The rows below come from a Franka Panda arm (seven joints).
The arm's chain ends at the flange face. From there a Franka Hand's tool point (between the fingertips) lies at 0.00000 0.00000 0.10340 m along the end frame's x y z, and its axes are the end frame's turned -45 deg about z.
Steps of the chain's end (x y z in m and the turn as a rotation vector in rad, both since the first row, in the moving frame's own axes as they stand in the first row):
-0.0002 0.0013 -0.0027 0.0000 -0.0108 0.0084
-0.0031 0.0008 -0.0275 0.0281 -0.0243 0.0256
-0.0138 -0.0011 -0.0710 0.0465 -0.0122 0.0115
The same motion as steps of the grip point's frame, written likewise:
-0.0018 0.0000 -0.0027 0.0076 -0.0076 0.0084
-0.0024 -0.0055 -0.0276 0.0371 0.0027 0.0256
-0.0064 -0.0148 -0.0711 0.0415 0.0243 0.0115

